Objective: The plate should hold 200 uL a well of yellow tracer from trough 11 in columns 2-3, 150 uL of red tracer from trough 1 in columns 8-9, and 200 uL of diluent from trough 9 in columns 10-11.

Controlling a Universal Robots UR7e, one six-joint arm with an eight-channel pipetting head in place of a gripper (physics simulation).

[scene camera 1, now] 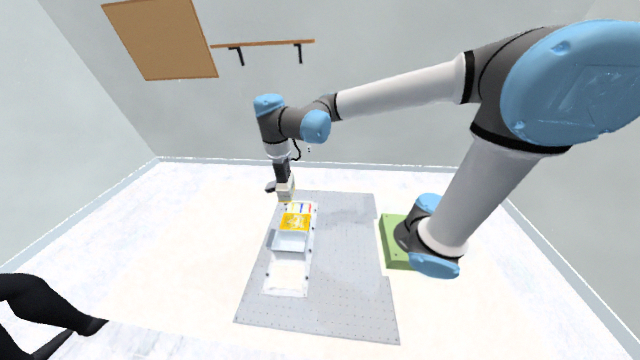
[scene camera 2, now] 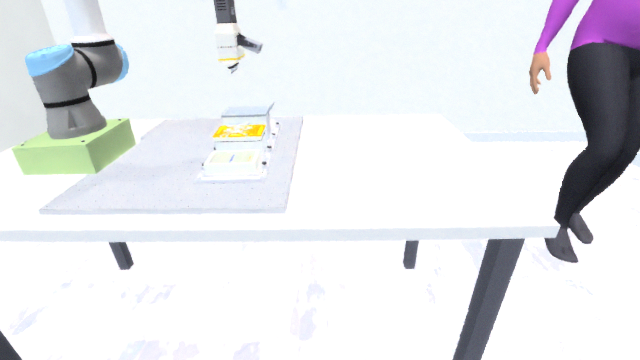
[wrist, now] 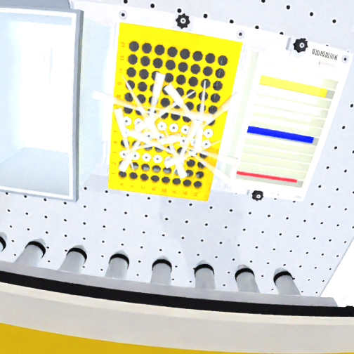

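My pipetting head (scene camera 1: 285,200) (scene camera 2: 231,64) (wrist: 142,262) hangs high above the deck. In the wrist view its channel ends are bare, with black rings and no tips. The trough reservoir (scene camera 1: 299,207) (scene camera 2: 232,162) (wrist: 285,112) has a yellow strip (wrist: 293,86) towards one end, a blue strip in the middle and a red strip (wrist: 266,177) at the other end. Trough 9 cannot be told among the pale troughs. The yellow tip rack (scene camera 1: 295,221) (scene camera 2: 240,131) (wrist: 116,177) has loose tips strewn across it, some upright tips and many empty holes. The well plate cannot be made out.
A grey open bin (scene camera 1: 288,241) (scene camera 2: 246,114) (wrist: 76,105) stands beside the tip rack. Past it in scene camera 1 lies a pale rectangular frame (scene camera 1: 266,286). All sit on the perforated board (scene camera 1: 345,280) (scene camera 2: 150,190). A person (scene camera 2: 575,150) stands beside the table.
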